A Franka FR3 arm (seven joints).
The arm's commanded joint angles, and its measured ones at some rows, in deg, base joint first. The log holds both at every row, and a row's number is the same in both.
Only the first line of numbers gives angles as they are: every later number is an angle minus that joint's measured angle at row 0.
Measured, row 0:
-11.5 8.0 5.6 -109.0 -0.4 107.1 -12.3
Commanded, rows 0 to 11:
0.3 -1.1 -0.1 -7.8 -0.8 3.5 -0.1
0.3 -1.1 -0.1 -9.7 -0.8 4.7 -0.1
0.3 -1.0 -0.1 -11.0 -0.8 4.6 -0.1
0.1 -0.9 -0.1 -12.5 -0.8 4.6 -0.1
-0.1 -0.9 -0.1 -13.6 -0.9 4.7 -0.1
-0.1 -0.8 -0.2 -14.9 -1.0 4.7 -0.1
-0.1 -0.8 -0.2 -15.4 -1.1 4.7 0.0
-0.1 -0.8 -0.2 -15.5 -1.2 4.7 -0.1
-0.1 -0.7 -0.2 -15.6 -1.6 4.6 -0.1
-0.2 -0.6 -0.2 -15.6 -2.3 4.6 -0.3
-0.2 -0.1 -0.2 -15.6 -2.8 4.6 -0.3
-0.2 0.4 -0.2 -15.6 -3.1 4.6 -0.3
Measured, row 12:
0.0 0.3 -0.3 -14.4 -1.6 3.4 0.0
